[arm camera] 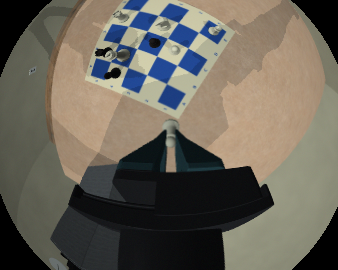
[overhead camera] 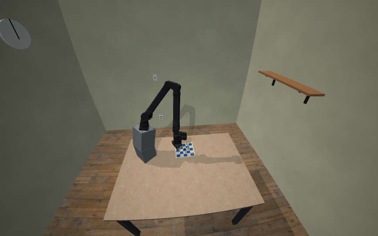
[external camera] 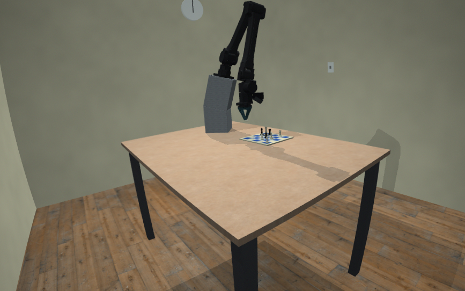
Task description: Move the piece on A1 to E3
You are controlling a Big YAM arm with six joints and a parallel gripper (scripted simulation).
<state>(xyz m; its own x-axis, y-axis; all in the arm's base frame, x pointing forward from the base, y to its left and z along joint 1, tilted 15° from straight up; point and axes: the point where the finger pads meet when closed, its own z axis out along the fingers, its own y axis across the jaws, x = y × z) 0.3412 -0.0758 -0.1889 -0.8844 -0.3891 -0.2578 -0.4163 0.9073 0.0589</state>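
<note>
Now: the chessboard 12 cm below my hand, 9 cm ahead of it and 7 cm to the left of it.
</note>
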